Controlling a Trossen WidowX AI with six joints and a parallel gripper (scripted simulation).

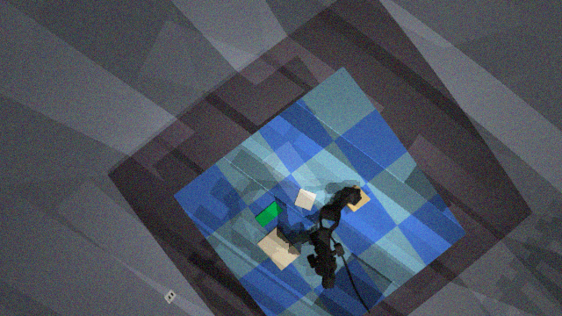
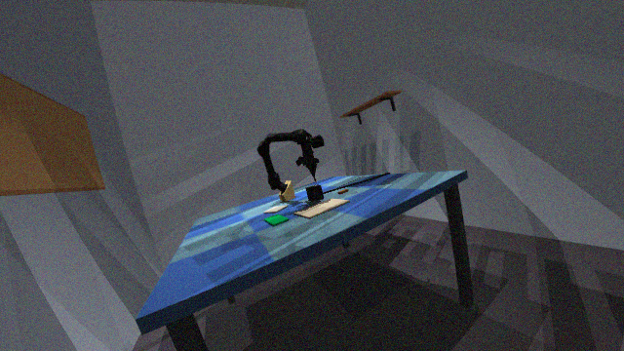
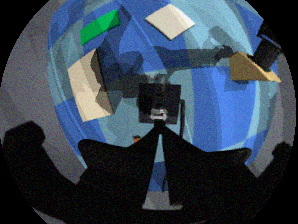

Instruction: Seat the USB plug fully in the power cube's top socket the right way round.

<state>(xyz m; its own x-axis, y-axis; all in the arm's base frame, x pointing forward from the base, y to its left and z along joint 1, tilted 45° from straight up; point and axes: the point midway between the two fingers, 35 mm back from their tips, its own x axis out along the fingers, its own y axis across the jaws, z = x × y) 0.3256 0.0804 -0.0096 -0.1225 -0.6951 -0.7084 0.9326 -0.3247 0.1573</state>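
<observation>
The USB plug lies 2 cm below my gripper tip. From my gripper tip the other things lie so: small orange piece (13 cm below, 11 cm to the left, 9 cm ahead); then white block (24 cm to the right, 13 cm below, 11 cm behind); then tan board (21 cm ahead, 13 cm to the right, 13 cm below).
</observation>
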